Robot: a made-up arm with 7 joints. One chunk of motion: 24 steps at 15 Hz.
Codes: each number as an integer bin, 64 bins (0 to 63) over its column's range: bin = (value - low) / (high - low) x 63, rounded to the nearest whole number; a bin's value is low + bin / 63 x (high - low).
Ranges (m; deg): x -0.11..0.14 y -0.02..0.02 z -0.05..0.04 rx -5..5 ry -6..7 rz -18..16
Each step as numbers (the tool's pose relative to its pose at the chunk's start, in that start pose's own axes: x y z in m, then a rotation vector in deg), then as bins.
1 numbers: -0.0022 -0.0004 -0.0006 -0.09 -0.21 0.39
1 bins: 27 31 35 31 28 34
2 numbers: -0.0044 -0.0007 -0.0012 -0.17 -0.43 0.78
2 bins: 27 30 34 30 27 35
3 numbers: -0.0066 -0.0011 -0.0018 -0.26 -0.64 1.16
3 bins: 26 30 34 30 26 36
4 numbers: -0.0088 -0.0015 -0.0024 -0.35 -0.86 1.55
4 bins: 26 29 33 29 25 36
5 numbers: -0.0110 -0.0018 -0.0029 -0.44 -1.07 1.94
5 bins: 25 29 33 29 24 37
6 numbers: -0.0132 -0.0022 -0.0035 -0.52 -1.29 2.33
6 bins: 24 28 33 28 23 38
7 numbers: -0.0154 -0.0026 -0.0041 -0.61 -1.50 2.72
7 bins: 24 27 32 28 22 38
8 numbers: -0.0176 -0.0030 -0.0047 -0.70 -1.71 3.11
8 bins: 23 27 32 27 21 39
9 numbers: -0.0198 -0.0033 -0.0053 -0.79 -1.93 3.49
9 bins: 23 26 31 27 20 40
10 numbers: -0.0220 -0.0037 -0.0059 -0.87 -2.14 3.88
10 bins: 22 26 31 26 19 41
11 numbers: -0.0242 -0.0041 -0.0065 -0.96 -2.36 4.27
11 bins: 22 25 30 25 18 41
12 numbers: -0.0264 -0.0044 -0.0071 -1.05 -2.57 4.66
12 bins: 21 25 30 25 17 42
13 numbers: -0.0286 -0.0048 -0.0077 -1.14 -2.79 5.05
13 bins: 21 24 30 24 16 43
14 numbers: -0.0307 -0.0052 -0.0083 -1.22 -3.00 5.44
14 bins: 20 23 29 24 15 43
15 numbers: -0.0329 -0.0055 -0.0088 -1.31 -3.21 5.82
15 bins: 19 23 29 23 14 44
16 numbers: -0.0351 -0.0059 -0.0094 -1.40 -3.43 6.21
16 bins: 19 22 28 23 12 45
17 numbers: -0.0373 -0.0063 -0.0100 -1.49 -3.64 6.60
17 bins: 18 22 28 22 11 46
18 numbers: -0.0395 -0.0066 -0.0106 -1.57 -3.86 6.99
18 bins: 18 21 28 22 10 46
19 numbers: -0.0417 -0.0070 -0.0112 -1.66 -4.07 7.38
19 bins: 17 20 27 21 9 47
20 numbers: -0.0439 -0.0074 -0.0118 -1.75 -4.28 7.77
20 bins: 17 20 27 20 8 48
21 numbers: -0.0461 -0.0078 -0.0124 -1.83 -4.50 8.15
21 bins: 16 19 26 20 7 48
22 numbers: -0.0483 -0.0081 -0.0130 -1.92 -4.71 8.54
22 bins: 16 19 26 19 6 49
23 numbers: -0.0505 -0.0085 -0.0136 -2.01 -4.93 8.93
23 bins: 15 18 25 19 5 50
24 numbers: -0.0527 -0.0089 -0.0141 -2.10 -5.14 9.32
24 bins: 14 17 25 18 4 51
